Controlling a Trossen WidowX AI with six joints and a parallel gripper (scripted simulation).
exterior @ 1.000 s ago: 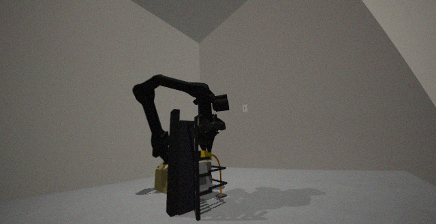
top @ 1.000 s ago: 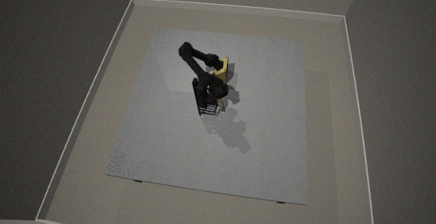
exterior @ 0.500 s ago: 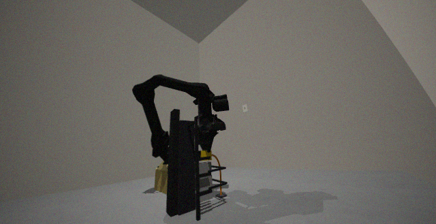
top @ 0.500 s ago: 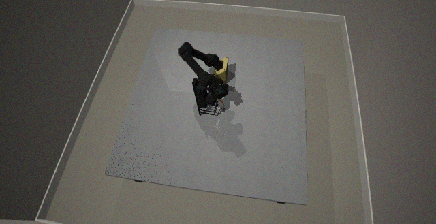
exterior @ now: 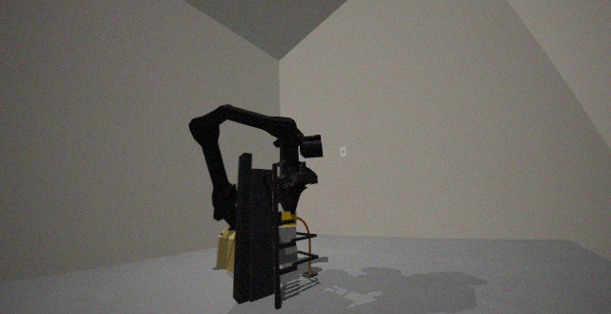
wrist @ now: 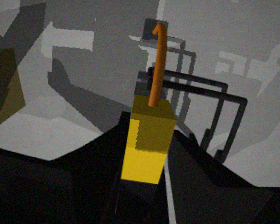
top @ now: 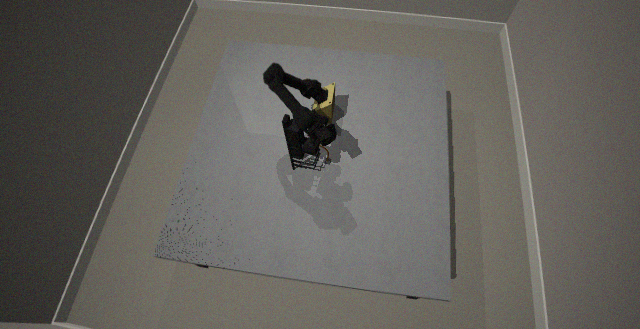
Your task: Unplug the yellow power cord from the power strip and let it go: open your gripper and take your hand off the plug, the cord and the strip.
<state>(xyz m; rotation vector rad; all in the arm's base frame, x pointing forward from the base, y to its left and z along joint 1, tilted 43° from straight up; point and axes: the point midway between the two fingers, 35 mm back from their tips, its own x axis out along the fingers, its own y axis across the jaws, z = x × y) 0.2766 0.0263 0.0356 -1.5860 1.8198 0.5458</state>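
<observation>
Right now my gripper tip is 3 cm to the left of the yellow plug.
</observation>
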